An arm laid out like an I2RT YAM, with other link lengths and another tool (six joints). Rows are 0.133 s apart.
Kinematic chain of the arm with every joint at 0, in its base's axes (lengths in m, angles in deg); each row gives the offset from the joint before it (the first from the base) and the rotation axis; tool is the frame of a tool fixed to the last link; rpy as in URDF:
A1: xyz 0 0 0.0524 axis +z
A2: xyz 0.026 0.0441 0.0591 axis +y
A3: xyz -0.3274 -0.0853 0 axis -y
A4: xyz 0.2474 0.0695 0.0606 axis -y
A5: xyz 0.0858 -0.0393 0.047 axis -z
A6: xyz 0.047 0 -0.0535 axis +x
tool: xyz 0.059 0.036 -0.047 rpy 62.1 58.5 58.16
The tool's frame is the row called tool.
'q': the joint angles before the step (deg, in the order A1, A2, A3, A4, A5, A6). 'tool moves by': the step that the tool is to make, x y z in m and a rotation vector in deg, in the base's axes. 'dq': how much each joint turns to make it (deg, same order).
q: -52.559, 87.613, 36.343, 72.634, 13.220, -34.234
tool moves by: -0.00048, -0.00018, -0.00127, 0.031, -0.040, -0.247
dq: 0.001, 0.167, -0.203, 0.380, 0.249, -0.044
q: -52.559, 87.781, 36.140, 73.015, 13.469, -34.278
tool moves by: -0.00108, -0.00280, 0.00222, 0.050, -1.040, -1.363
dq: 0.000, 0.307, 0.459, 0.366, 1.582, 0.303
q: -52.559, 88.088, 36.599, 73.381, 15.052, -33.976
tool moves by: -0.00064, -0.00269, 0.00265, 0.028, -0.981, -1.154
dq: 0.001, 0.261, 0.566, 0.184, 1.370, 0.314
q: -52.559, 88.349, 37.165, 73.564, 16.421, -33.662
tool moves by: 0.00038, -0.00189, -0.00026, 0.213, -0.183, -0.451
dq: 0.000, 0.328, 0.344, -0.098, 0.522, 0.086
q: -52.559, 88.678, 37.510, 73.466, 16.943, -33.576
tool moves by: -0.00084, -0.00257, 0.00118, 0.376, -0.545, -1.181
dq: 0.000, 0.174, 0.582, -0.427, 1.344, 0.172
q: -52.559, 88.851, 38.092, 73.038, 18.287, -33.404
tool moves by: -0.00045, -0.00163, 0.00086, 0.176, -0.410, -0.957
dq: 0.089, 0.177, 0.371, -0.085, 1.132, 0.003
